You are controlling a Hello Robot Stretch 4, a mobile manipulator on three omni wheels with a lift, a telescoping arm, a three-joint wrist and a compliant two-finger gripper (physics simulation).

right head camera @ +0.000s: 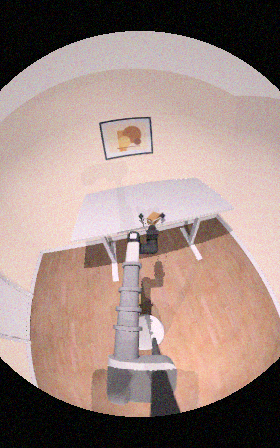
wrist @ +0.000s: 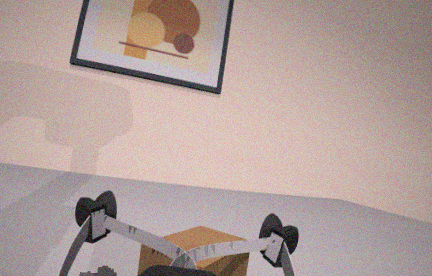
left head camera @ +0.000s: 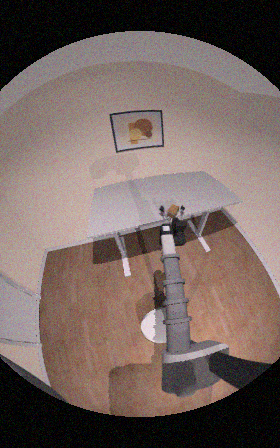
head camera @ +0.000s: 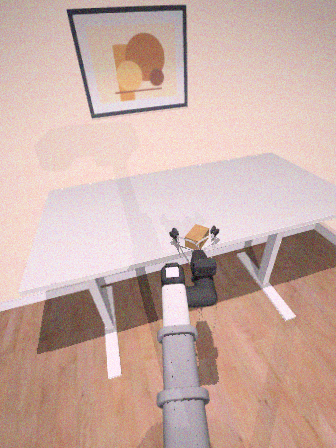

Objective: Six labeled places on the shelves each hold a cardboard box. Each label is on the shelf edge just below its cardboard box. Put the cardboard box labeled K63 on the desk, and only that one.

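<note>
A small brown cardboard box (head camera: pixel 198 235) (left head camera: pixel 173 210) (right head camera: pixel 154 218) (wrist: pixel 200 236) appears to rest near the front edge of the white desk (head camera: pixel 75 230) (left head camera: pixel 110 205) (right head camera: pixel 102 210) (wrist: pixel 340 225), right of its middle in the head view. My gripper (head camera: pixel 194 232) (left head camera: pixel 172 209) (right head camera: pixel 152 216) (wrist: pixel 189 220) is open around the box, with a fingertip on each side and a visible gap to each. In the wrist view the finger linkage partly hides the box, and its underside does not show. No K63 label and no shelves show in these views.
The telescoping arm (head camera: pixel 182 370) (left head camera: pixel 175 300) (right head camera: pixel 128 300) reaches over the wood floor (head camera: pixel 70 400) to the desk's front. A framed picture (head camera: pixel 145 60) (left head camera: pixel 141 131) (right head camera: pixel 130 137) (wrist: pixel 165 30) hangs on the wall behind. Desk legs (head camera: pixel 111 345) (head camera: pixel 272 295) stand on both sides of the arm.
</note>
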